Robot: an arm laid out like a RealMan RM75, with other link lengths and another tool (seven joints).
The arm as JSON. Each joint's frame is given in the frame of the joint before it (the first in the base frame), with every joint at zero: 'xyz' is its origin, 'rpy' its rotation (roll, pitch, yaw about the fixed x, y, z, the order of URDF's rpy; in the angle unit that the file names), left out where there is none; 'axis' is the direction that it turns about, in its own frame. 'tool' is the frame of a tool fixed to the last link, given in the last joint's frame.
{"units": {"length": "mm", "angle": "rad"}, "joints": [
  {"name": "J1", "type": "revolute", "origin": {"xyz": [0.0, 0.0, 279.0], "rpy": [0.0, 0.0, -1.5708]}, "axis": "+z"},
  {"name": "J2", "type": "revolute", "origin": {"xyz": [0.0, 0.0, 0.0], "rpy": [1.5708, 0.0, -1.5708]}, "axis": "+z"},
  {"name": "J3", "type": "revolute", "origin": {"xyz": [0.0, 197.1, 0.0], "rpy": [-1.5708, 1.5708, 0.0]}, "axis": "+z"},
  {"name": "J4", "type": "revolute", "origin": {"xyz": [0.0, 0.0, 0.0], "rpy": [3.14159, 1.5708, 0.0]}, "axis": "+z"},
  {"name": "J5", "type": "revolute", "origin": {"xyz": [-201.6, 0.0, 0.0], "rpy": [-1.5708, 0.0, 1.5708]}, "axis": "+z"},
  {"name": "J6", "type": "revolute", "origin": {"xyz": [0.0, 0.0, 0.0], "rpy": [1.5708, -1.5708, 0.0]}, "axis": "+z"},
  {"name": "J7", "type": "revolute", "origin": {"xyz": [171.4, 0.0, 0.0], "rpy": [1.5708, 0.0, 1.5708]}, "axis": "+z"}
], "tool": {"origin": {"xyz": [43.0, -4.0, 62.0], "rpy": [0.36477, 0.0, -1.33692]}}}
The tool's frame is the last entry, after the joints.
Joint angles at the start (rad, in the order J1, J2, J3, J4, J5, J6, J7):
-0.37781 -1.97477 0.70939 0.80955 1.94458 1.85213 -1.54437
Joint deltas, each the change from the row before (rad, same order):
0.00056 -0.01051 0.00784 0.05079 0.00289 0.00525 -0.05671
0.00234 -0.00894 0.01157 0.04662 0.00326 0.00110 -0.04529
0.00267 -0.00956 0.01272 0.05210 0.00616 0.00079 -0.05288
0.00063 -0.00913 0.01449 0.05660 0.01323 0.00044 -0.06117
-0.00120 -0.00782 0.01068 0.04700 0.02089 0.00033 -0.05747
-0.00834 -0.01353 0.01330 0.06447 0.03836 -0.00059 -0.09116
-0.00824 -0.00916 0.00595 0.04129 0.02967 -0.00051 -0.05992
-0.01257 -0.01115 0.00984 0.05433 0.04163 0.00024 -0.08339
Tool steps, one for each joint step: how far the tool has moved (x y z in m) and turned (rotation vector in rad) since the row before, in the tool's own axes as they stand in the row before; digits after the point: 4 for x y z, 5 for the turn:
0.0009 0.0046 -0.0003 0.01500 -0.00808 -0.01417
0.0006 0.0035 0.0002 0.01791 -0.00346 -0.00829
0.0007 0.0035 0.0003 0.02206 -0.00326 -0.01228
0.0010 0.0033 0.0008 0.03048 -0.00368 -0.01615
0.0013 0.0014 0.0014 0.03288 -0.00379 -0.02171
0.0027 0.0027 0.0030 0.04927 -0.00549 -0.04024
0.0025 0.0019 0.0015 0.03273 0.00097 -0.02861
0.0034 0.0025 0.0017 0.04489 0.00350 -0.04159

